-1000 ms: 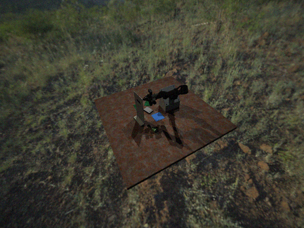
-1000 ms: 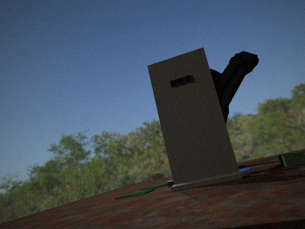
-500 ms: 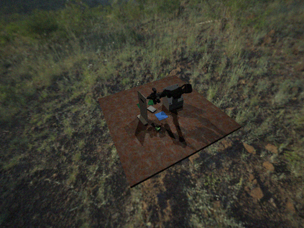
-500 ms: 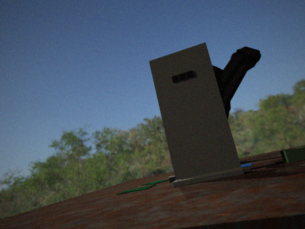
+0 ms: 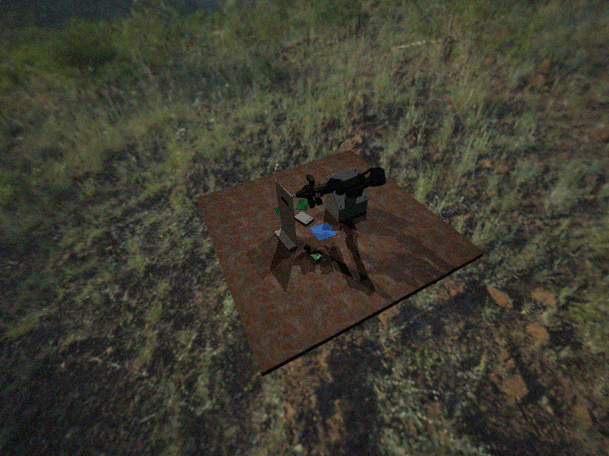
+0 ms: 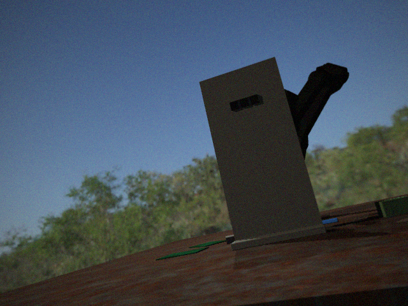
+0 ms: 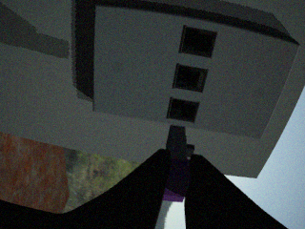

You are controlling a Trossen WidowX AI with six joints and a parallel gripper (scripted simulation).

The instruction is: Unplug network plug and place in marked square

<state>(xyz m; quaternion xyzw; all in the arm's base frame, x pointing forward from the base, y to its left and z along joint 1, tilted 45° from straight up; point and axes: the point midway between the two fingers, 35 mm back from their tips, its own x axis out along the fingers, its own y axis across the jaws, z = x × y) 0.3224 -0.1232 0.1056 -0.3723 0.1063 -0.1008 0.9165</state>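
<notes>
My gripper tip is 280 mm above the blue marked square, 130 mm past it and 80 mm to the right of it. Round my gripper tip: grey panel 110 mm below, 80 mm ahead, 10 mm to the left; then flat grey piece 270 mm below, 90 mm behind, 80 mm to the right; then network plug right at my gripper tip.
</notes>
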